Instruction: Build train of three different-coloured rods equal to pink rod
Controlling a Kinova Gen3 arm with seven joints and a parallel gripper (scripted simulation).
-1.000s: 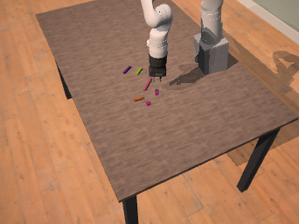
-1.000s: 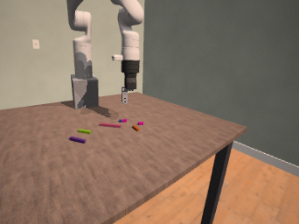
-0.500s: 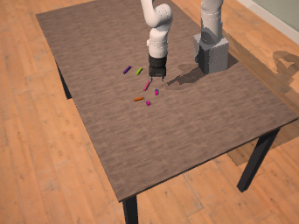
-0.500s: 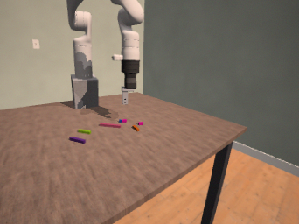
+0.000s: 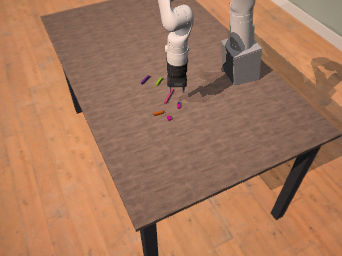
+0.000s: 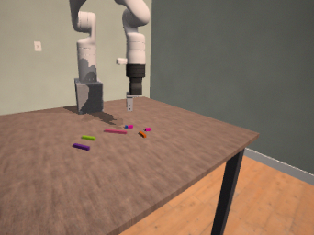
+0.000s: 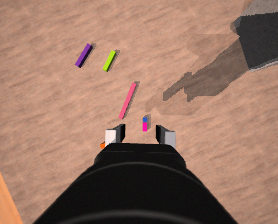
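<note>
Right now my hand is 210 mm to the left of the purple rod, 100 mm above it and 50 mm short of it. The rest, counted from my hand: orange rod 100 mm below, 90 mm ahead; then blue rod 100 mm below, 20 mm behind, 10 mm to the right; then pink rod 100 mm below, 70 mm to the right.
</note>
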